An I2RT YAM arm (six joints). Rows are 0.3 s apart.
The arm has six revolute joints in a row. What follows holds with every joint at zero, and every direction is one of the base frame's. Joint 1 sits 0.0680 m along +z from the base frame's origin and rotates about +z. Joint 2 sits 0.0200 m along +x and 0.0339 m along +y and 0.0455 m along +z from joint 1 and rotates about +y. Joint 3 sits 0.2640 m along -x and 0.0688 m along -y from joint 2 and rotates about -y. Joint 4 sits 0.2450 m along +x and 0.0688 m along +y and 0.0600 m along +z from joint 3 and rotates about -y. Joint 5 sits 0.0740 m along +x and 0.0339 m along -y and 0.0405 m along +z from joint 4 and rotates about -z. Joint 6 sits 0.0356 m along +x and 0.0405 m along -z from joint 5 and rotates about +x. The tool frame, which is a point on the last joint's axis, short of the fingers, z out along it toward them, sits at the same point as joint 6; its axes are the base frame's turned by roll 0.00, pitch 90.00 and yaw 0.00 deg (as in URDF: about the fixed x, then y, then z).
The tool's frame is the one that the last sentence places.
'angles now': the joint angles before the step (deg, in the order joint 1, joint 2, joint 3, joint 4, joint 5, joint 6). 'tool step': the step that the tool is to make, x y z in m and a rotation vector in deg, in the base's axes. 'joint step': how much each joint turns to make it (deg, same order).
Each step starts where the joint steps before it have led.
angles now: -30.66 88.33 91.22 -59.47 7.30 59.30
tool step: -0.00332 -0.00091 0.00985 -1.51 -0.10 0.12
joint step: -0.37 -0.24 1.85 -1.08 0.76 -1.11
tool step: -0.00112 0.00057 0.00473 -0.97 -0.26 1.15
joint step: -0.03 -0.30 0.61 0.00 -0.10 -1.38
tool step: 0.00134 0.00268 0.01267 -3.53 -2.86 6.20
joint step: 0.28 -1.10 0.66 3.17 -2.40 -5.67
